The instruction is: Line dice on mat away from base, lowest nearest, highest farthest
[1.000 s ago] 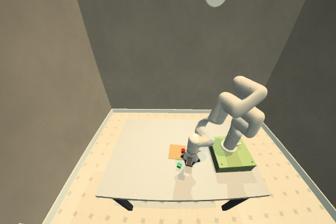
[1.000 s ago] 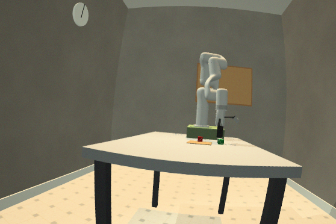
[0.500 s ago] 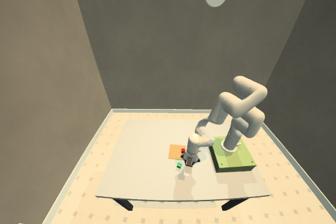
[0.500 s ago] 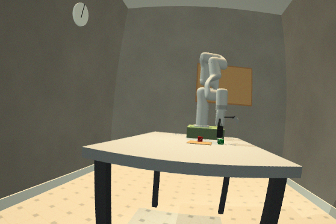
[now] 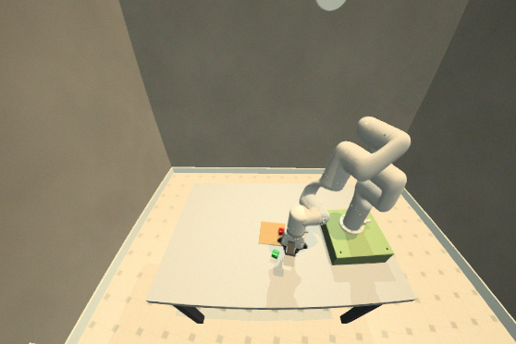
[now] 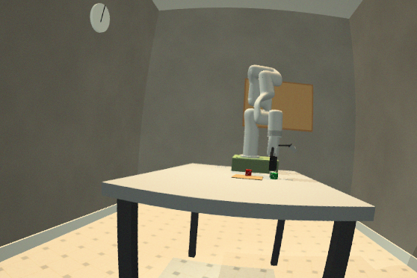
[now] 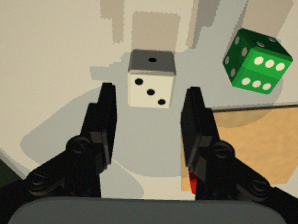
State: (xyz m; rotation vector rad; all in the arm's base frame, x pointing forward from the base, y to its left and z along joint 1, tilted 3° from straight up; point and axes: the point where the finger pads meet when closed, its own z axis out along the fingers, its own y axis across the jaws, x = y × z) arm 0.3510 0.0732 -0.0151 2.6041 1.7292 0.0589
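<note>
My gripper is now 40 mm above the white die. From my hand the other things lie so: red die: 130 mm to the right, 40 mm below, 10 mm ahead; green die: 70 mm ahead, 40 mm below, 10 mm to the right; mat: 130 mm to the right, 60 mm ahead, 50 mm below.
</note>
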